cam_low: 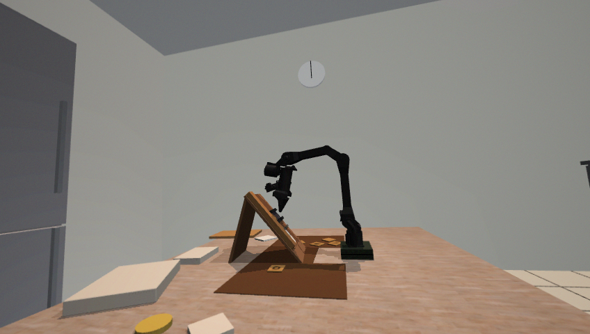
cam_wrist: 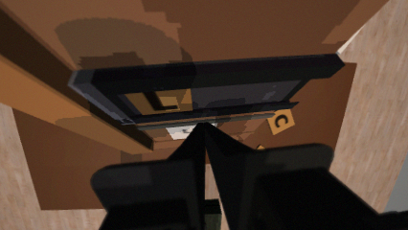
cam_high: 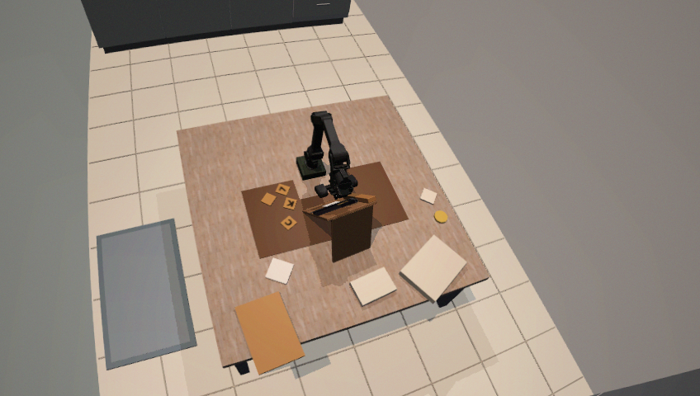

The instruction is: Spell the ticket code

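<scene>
My gripper tip is 20 cm to the left of the c tile, 19 cm above it and 7 cm past it. From my gripper tip the other things lie so: cream slab (39 cm ahead, 18 cm below, 1 cm to the left); then white ticket (11 cm below, 4 cm behind, 1 cm to the left); then small white card (54 cm to the left, 19 cm below, 8 cm ahead).
</scene>
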